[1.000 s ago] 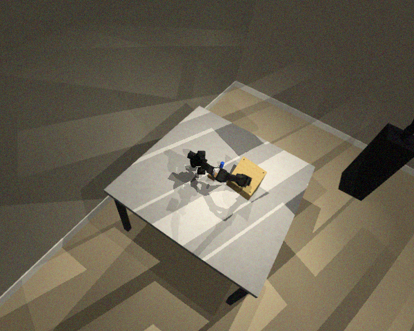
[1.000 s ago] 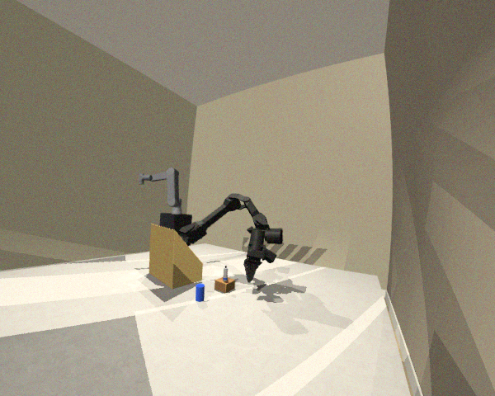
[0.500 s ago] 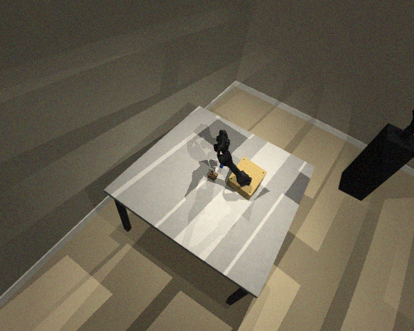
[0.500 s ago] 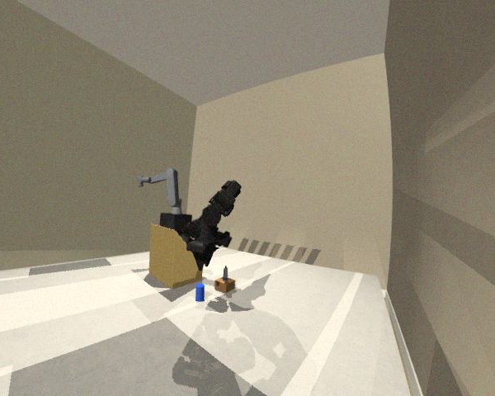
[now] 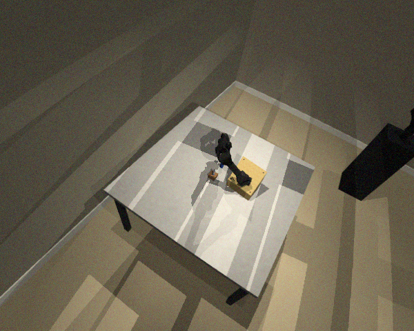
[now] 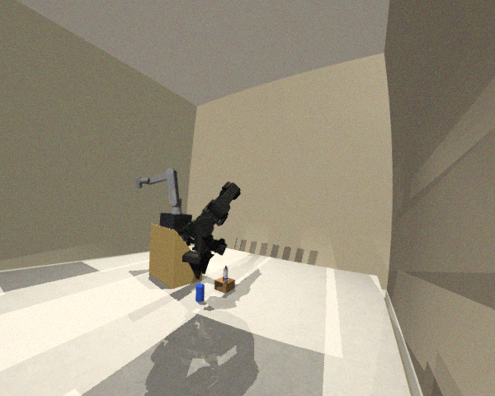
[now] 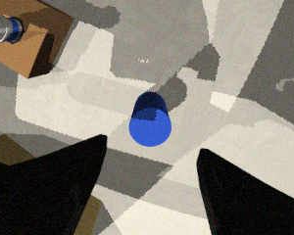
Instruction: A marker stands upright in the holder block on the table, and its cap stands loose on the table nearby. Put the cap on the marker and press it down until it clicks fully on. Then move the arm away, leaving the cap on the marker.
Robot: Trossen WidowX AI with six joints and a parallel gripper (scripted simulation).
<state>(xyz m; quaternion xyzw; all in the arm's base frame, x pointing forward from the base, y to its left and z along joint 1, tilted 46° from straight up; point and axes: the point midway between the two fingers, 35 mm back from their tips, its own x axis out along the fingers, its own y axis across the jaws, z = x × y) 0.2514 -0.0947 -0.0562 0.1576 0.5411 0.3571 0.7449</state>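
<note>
The blue cap is 60 mm below my gripper tip. The rest, counted from my gripper tip: brown holder block: 10 mm ahead, 140 mm to the left, 70 mm below.
</note>
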